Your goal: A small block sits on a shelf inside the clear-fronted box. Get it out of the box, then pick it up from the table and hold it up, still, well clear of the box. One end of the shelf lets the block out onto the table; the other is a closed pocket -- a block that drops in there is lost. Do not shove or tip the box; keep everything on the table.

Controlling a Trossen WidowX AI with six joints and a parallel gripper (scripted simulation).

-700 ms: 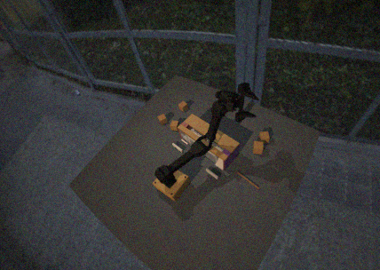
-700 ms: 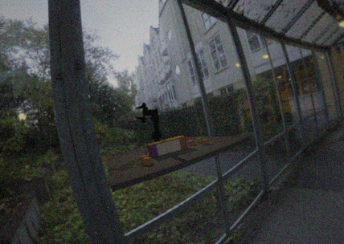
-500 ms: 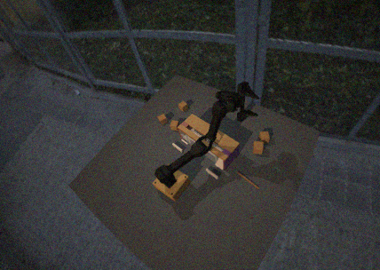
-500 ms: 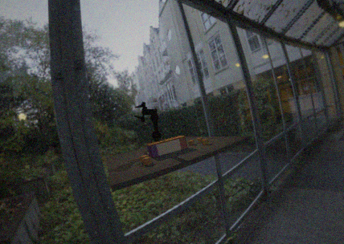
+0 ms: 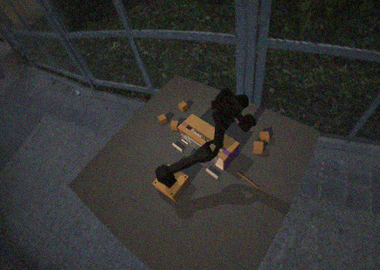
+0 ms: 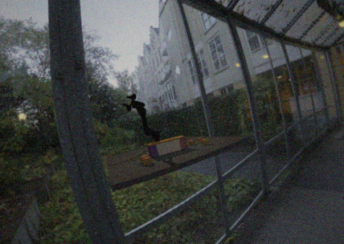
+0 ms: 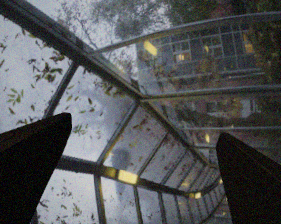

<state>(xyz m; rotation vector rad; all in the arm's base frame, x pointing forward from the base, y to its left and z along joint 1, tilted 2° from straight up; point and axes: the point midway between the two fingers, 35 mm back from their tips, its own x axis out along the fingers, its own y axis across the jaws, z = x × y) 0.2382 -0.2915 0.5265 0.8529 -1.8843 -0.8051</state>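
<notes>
My gripper tip is now 540 mm above the orange-brown block, 340 mm to the right of it and 90 mm short of it. The rest, counted from my gripper tip: thin orange stick 620 mm below, 60 mm ahead, 20 mm to the right; then box 560 mm below, 320 mm to the left, 80 mm ahead.
</notes>
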